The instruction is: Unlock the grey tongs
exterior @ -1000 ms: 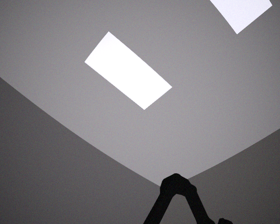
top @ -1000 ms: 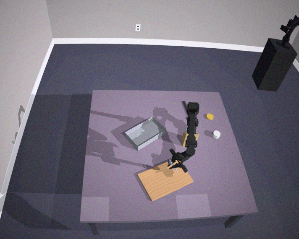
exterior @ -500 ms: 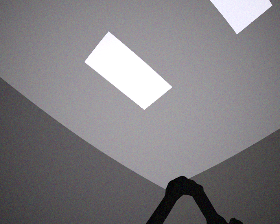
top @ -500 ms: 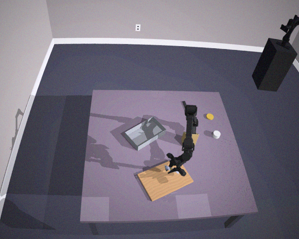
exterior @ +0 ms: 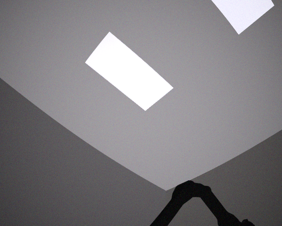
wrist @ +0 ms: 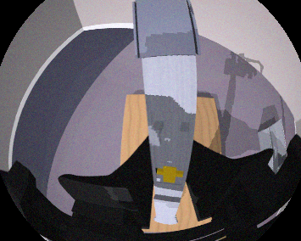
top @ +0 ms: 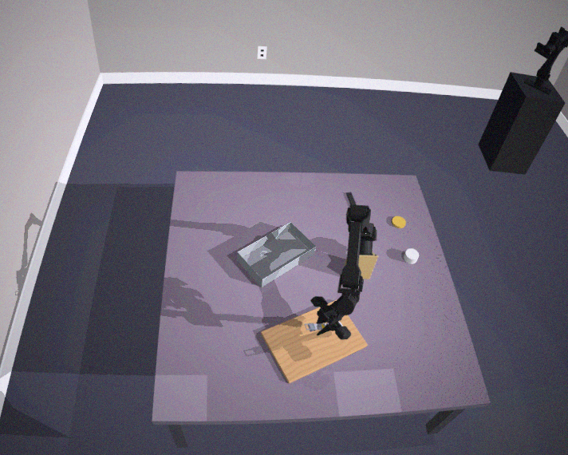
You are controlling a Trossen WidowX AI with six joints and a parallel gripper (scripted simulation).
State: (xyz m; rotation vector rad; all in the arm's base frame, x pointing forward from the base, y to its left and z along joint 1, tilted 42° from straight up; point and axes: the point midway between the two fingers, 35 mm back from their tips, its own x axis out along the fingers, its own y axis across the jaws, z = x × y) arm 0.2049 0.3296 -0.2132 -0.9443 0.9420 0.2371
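My gripper tip is 20 mm below the yellow lock piece, 20 mm past it and 10 mm to the left of it. Also, from my gripper tip: white cylinder 500 mm to the right, 490 mm behind, 150 mm below; grey roasting tin 460 mm to the right, 140 mm below, 140 mm ahead; wooden board 160 mm below, 60 mm to the right, 20 mm behind.
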